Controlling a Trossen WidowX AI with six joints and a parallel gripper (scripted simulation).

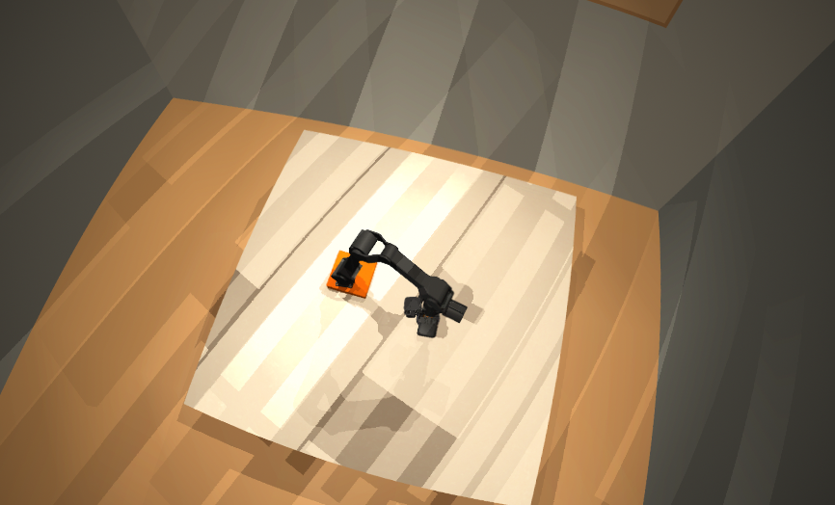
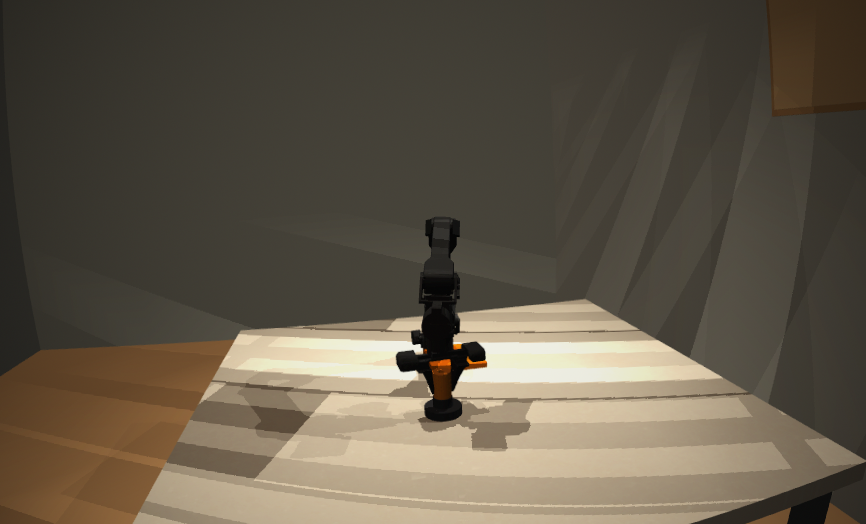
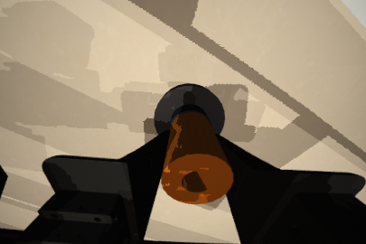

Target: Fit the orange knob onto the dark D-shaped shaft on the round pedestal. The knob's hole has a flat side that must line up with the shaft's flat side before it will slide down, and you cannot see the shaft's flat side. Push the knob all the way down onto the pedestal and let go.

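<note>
Now: gripper tip 20 mm below the orange knob. Also, from my gripper tip: dark round pedestal (20 mm below).
</note>
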